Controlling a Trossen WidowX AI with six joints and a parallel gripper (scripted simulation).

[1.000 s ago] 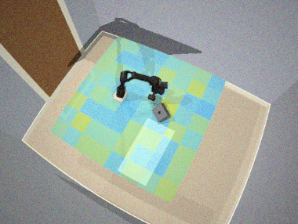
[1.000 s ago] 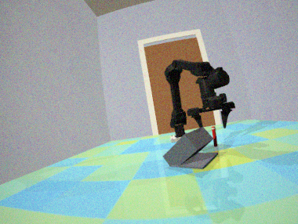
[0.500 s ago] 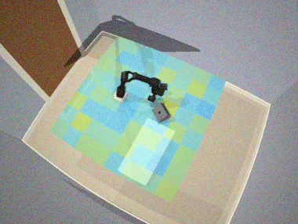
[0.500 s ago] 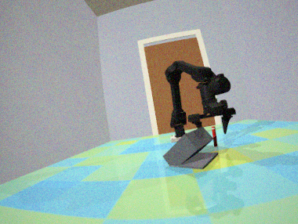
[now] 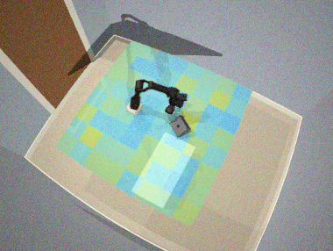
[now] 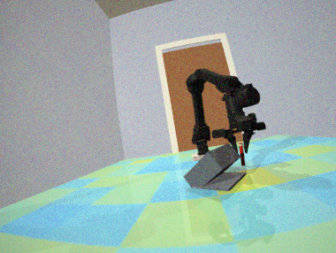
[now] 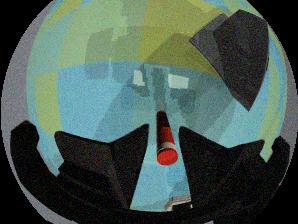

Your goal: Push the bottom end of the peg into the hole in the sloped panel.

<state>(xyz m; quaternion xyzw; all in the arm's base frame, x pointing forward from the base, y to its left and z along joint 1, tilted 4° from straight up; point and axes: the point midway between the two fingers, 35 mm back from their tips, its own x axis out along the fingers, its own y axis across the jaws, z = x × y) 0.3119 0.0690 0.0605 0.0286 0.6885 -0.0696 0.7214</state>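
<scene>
My gripper tip is now 14 cm to the left of the sloped panel and 10 cm short of it. From my gripper tip the other things lie so: flat grey base plate: 13 cm to the right, 11 cm ahead, 4 cm below; red peg: 2 cm above.
</scene>
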